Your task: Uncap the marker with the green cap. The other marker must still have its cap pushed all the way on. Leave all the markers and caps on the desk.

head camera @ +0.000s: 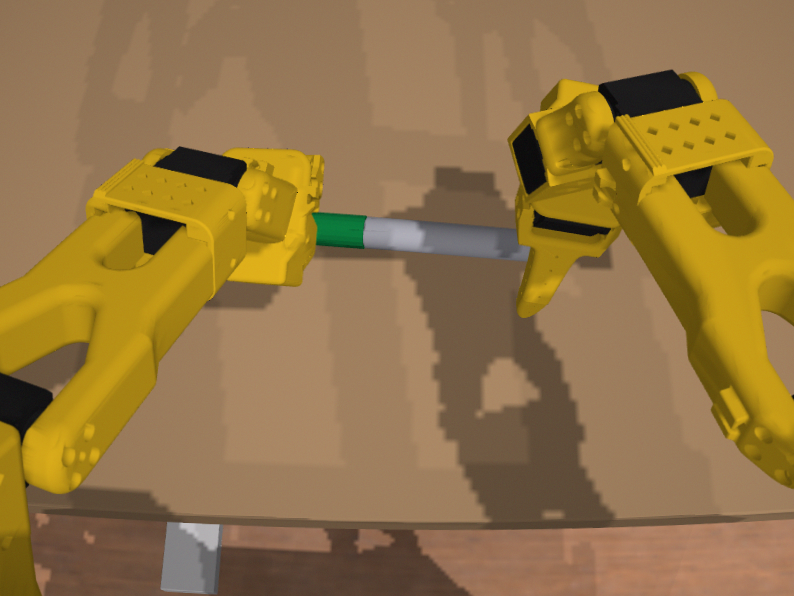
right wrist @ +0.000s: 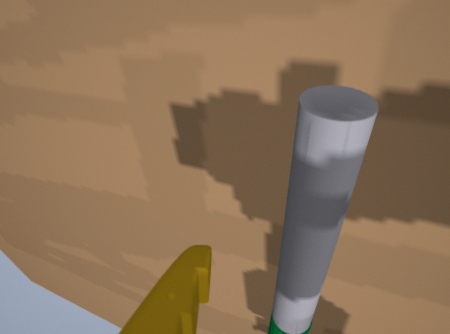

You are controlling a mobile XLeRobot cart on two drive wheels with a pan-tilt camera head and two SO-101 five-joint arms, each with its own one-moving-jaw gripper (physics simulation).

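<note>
The marker has a pale grey-white barrel with its green cap on it. It is held above the desk, its blunt barrel end toward the right arm. My left gripper is shut on the green cap at the marker's left end; its fingertips are mostly hidden. My right gripper is open and empty, at the barrel's blunt end in the head view, which it partly hides. In the right wrist view one yellow jaw shows to the left of the barrel, apart from it. The other marker does not show.
The brown desk lies below both arms and carries their dark shadows. Its front edge runs across the lower head view. Beyond it are a reddish floor and a grey-white block.
</note>
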